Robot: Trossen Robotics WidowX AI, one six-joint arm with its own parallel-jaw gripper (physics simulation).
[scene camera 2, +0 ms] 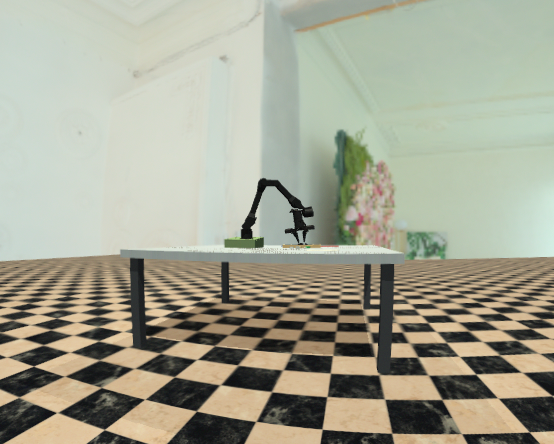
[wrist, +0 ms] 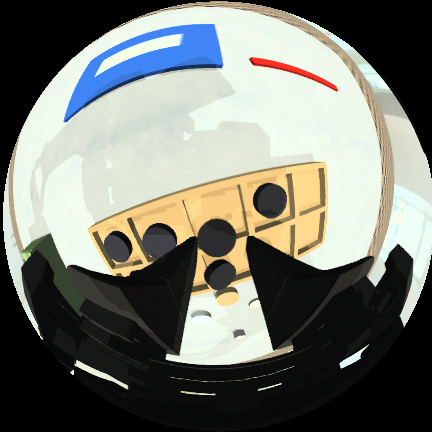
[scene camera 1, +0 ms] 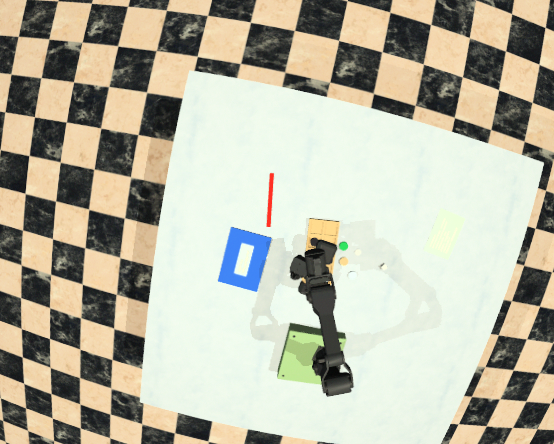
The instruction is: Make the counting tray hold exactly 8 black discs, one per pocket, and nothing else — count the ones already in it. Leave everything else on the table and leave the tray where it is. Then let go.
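The tan counting tray (scene camera 1: 323, 227) (wrist: 308, 186) lies under my gripper (scene camera 2: 302, 243) (wrist: 221, 241). In the wrist view black discs show in it: one disc (wrist: 118, 246) at the far left, another (wrist: 159, 241) beside it, one (wrist: 270, 200) right of middle and one (wrist: 220, 274) in the near row. Another black disc (wrist: 217, 237) is between my open fingertips, with a gap at the right finger. It overlaps the near edge of a middle far-row pocket; whether it sits flat in it I cannot tell. My fingers hide parts of the near row.
Beside the tray lie a green disc (scene camera 1: 343, 246), a yellow-orange disc (scene camera 1: 343, 261) (wrist: 227, 296), a white disc (scene camera 1: 352, 275) (wrist: 201, 316) and a cream disc (scene camera 1: 358, 252). A blue frame (scene camera 1: 225, 260) (wrist: 202, 52), a red bar (scene camera 1: 270, 200) (wrist: 295, 72) and a pale card (scene camera 1: 445, 234) also lie on the table.
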